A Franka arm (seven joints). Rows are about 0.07 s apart.
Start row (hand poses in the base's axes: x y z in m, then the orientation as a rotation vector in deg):
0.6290, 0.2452, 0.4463, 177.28, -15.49, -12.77
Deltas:
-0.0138, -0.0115, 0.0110, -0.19, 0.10, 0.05
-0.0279, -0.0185, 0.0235, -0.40, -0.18, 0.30
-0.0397, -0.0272, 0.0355, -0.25, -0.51, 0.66
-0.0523, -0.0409, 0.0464, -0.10, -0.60, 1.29
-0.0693, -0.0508, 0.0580, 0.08, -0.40, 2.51
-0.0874, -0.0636, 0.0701, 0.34, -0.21, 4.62
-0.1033, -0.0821, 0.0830, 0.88, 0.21, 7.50
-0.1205, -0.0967, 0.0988, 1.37, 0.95, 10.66
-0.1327, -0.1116, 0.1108, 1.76, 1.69, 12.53
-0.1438, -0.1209, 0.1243, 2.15, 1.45, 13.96
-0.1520, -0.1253, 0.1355, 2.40, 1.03, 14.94
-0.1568, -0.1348, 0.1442, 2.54, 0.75, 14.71
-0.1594, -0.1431, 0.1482, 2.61, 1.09, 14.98
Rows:
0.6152, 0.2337, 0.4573, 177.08, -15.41, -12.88
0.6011, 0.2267, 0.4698, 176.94, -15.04, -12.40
0.5893, 0.2180, 0.4818, 177.17, -14.49, -11.92
0.5767, 0.2043, 0.4927, 177.37, -13.51, -11.79
0.5597, 0.1944, 0.5043, 177.56, -11.60, -12.10
0.5416, 0.1816, 0.5164, 177.82, -8.30, -12.38
0.5257, 0.1631, 0.5293, 178.22, -3.77, -13.05
0.5085, 0.1485, 0.5451, 178.37, 1.22, -14.18
0.4963, 0.1336, 0.5571, 178.42, 4.20, -15.33
0.4852, 0.1243, 0.5706, 178.69, 6.48, -14.98
0.4770, 0.1199, 0.5818, 178.90, 8.03, -14.35
0.4722, 0.1104, 0.5905, 179.12, 7.69, -13.95
0.4696, 0.1021, 0.5945, 179.08, 8.13, -14.48

